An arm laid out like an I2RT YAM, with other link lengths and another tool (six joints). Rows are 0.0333 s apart.
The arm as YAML. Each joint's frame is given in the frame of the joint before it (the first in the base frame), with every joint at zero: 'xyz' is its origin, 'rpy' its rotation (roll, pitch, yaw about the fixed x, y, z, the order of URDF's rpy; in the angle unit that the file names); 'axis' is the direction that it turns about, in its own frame. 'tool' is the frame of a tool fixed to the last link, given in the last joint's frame.
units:
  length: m
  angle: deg
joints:
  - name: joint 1
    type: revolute
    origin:
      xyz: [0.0, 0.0, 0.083]
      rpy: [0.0, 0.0, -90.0]
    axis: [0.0, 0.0, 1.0]
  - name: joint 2
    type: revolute
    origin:
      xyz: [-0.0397, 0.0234, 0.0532]
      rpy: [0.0, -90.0, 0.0]
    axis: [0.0, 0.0, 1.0]
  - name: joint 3
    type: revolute
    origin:
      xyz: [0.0, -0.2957, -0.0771]
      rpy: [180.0, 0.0, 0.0]
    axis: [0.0, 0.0, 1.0]
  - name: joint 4
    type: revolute
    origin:
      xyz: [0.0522, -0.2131, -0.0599]
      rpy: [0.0, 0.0, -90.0]
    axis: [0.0, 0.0, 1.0]
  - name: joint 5
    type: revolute
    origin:
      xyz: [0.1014, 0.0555, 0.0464]
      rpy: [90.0, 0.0, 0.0]
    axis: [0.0, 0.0, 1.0]
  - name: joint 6
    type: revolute
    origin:
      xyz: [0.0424, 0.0, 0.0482]
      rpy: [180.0, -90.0, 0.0]
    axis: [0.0, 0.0, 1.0]
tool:
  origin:
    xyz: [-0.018, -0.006, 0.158]
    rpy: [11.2, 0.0, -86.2]
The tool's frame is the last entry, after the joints.
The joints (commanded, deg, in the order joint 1, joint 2, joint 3, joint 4, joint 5, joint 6), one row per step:
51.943 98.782 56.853 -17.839 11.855 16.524
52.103 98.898 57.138 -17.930 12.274 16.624
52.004 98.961 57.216 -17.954 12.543 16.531
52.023 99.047 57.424 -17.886 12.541 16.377
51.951 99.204 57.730 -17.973 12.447 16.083
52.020 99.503 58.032 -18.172 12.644 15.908
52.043 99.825 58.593 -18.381 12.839 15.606
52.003 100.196 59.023 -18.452 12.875 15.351
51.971 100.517 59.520 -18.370 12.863 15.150
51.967 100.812 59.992 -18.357 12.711 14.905
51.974 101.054 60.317 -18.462 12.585 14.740
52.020 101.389 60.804 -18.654 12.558 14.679
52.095 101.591 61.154 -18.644 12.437 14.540
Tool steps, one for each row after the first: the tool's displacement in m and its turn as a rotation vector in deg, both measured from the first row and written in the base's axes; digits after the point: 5 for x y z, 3 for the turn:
0.00094 0.00082 0.00104 -0.114 -0.307 -0.136
0.00227 -0.00013 0.00123 -0.308 -0.509 -0.292
0.00305 0.00119 0.00214 -0.230 -0.664 -0.143
0.00399 0.00214 0.00264 -0.270 -0.714 0.080
0.00452 0.00266 0.00198 -0.611 -0.772 0.199
0.00618 0.00414 0.00278 -0.834 -1.001 0.378
0.00764 0.00542 0.00265 -0.984 -1.082 0.535
0.00962 0.00772 0.00371 -0.870 -1.286 0.675
0.01087 0.01020 0.00448 -0.755 -1.365 0.952
0.01131 0.01161 0.00437 -0.782 -1.310 1.162
0.01209 0.01337 0.00441 -0.827 -1.284 1.274
0.01259 0.01569 0.00509 -0.703 -1.338 1.526

